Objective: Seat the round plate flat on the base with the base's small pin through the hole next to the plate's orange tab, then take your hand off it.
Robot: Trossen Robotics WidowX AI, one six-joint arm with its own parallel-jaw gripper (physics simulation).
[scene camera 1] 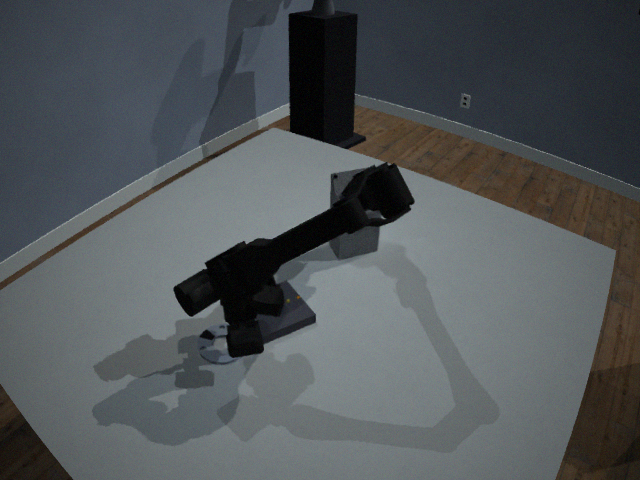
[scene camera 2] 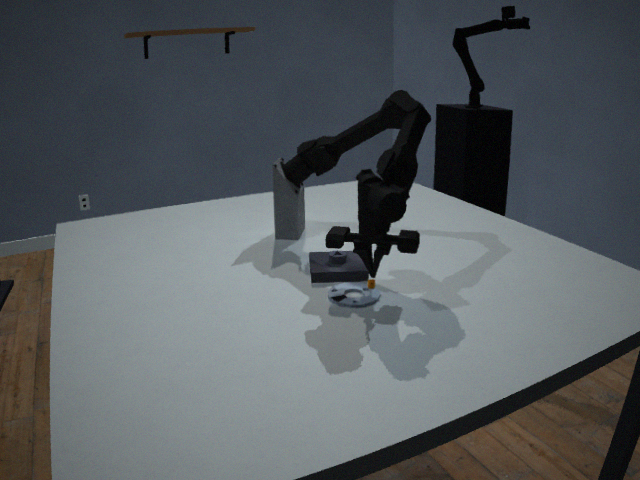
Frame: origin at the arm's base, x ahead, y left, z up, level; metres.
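Seen in the pictures: gripper, fingertip midpoint: (scene camera 2: 373, 276); arm's base, link origin: (scene camera 2: 289, 175).
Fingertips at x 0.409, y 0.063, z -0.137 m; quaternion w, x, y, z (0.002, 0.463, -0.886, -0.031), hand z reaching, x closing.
Offsets run from my fingertips to a thing's top centre. "*": to the spot under its first point. Level surfaces: height alone.
The round light-grey plate @(dx +0.025, dy -0.054, dz -0.001 m) (scene camera 1: 214, 356) (scene camera 2: 368, 299) lies on the table, off the base and close beside it; the arm hides part of it in scene camera 1. Its orange tab @(dx +0.012, dy -0.010, dz -0.001 m) (scene camera 2: 371, 283) is at the edge. The dark square base @(dx -0.111, dy -0.039, dz +0.018 m) (scene camera 1: 290, 323) (scene camera 2: 337, 272) has a raised hub @(* dx -0.093, dy -0.046, dz +0.016 m) (scene camera 2: 337, 257) on top, which the arm hides in scene camera 1. I cannot make out the small pin. My gripper (scene camera 2: 372, 275) is shut and empty, fingertips down at the tab beside the plate's rim. The fingertips are hidden in scene camera 1.
The grey arm mount (scene camera 1: 355, 243) (scene camera 2: 288, 214) stands on the white table @(dz -0.024 m) (scene camera 1: 496, 289) (scene camera 2: 180, 335) behind the base. A black pedestal (scene camera 1: 323, 77) (scene camera 2: 473, 155) stands beyond the table, with another arm (scene camera 2: 467, 59) on it.
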